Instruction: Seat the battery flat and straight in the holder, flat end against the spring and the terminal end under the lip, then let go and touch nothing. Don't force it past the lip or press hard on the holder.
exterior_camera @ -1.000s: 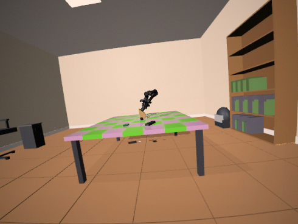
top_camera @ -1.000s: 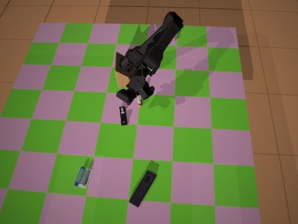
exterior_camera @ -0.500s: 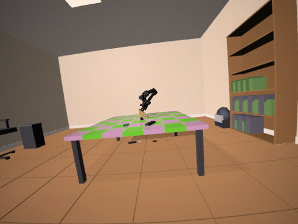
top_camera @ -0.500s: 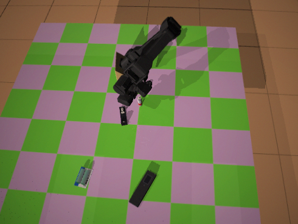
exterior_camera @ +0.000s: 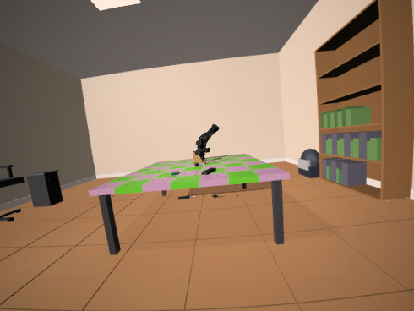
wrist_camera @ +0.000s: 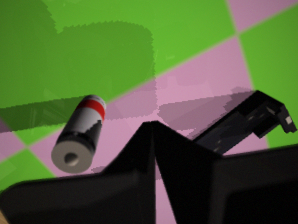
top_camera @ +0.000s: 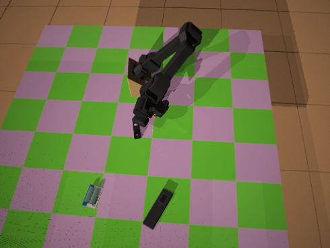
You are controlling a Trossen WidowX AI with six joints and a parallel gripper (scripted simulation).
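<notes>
Now: gripper tip 4 cm past the battery, 2 cm to the right of it and 1 cm above it. The rest, counted from my gripper tip: black remote (40 cm ahead, 7 cm to the left, 3 cm below).
</notes>
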